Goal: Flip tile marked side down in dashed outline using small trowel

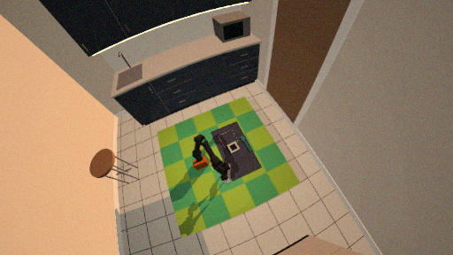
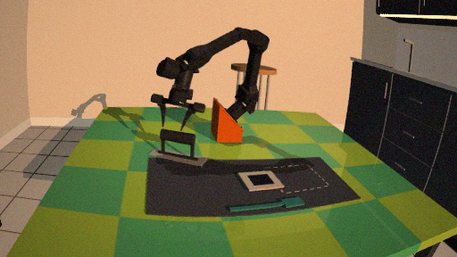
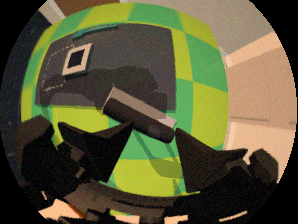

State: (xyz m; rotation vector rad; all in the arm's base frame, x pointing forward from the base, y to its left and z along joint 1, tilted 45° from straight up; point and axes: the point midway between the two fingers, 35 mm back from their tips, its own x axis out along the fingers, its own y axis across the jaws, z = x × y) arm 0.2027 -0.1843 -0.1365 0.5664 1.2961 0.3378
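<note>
My gripper tip is 240 mm to the right of the dark mat, 190 mm short of it and 120 mm above it. Round my gripper tip: teal trowel: 330 mm ahead, 270 mm to the left, 90 mm below; then tile: 260 mm to the left, 180 mm ahead, 90 mm below.
</note>
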